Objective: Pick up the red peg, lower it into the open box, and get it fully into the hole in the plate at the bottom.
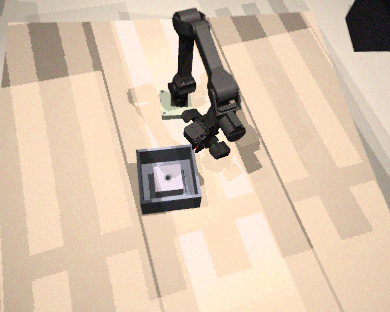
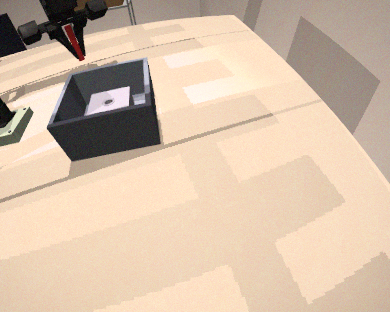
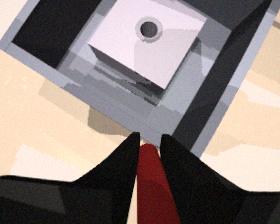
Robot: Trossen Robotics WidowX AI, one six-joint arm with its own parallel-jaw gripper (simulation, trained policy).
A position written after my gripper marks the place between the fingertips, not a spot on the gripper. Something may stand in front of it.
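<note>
Plate [image 2: 104, 101], [image 1: 168, 180]. Dark box [image 2: 81, 136], [image 1: 148, 158], [image 3: 190, 109]. My gripper [image 2: 81, 57], [image 1: 194, 150], [image 3: 149, 139].
</note>
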